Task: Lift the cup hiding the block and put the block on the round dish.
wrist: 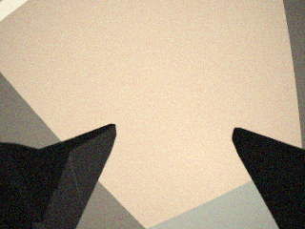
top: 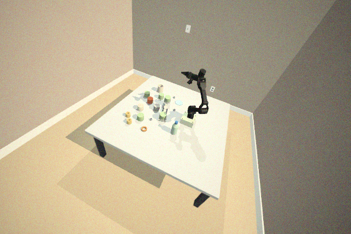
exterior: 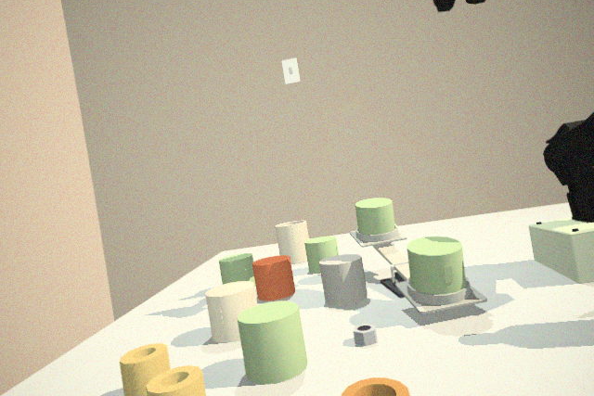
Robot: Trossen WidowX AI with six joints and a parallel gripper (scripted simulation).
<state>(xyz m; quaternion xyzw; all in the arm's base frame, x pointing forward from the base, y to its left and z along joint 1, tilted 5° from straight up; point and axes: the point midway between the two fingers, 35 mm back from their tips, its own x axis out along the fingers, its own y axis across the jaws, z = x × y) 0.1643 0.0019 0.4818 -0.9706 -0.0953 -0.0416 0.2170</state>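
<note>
The small grey-blue block is 50 mm ahead of my gripper tip, 160 mm to the left of it and 500 mm below it. The rest, counted from my gripper tip: balance (90 mm ahead, 40 mm to the left, 510 mm below); pale blue round dish (220 mm to the right, 540 mm below); grey cylinder (180 mm ahead, 80 mm to the left, 510 mm below).
</note>
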